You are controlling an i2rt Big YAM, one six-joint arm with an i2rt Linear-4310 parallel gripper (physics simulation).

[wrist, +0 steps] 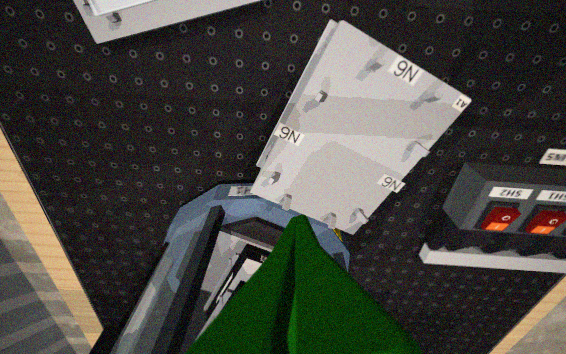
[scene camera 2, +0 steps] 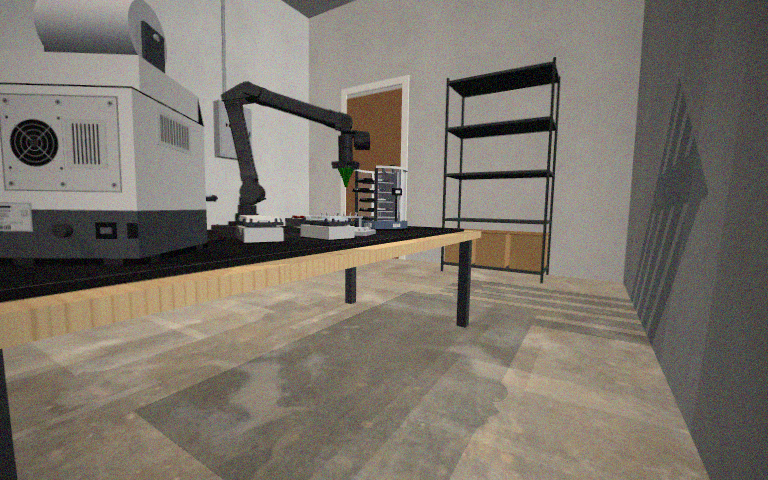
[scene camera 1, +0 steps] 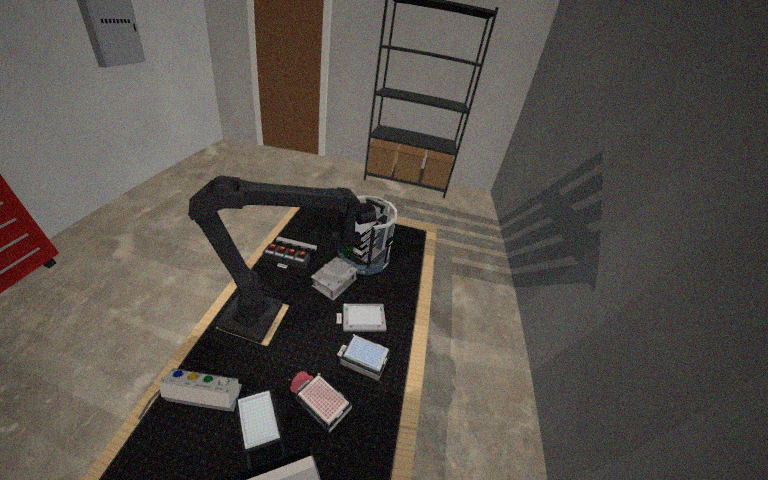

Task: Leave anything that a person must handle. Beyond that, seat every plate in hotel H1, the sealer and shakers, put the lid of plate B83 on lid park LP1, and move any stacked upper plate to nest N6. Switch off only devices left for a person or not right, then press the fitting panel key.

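My gripper is shut and empty, its green fingers pointing down beside hotel H1. The hotel is a round clear tower on a blue base with plates inside; their seating is hard to tell. Nest N6 is bare beside it. A pale-topped plate, a blue plate and a red plate sit on separate holders. A whitish plate sits on a dark device. The switch box has red rockers; labels SH2 and SH1 show in the wrist view. Plate B83 and LP1 are not readable.
The key panel has blue, yellow, green and whitish keys. A pink round object lies beside the red plate. A large white-and-grey machine stands on the table's near part. A black shelf rack stands beyond the table.
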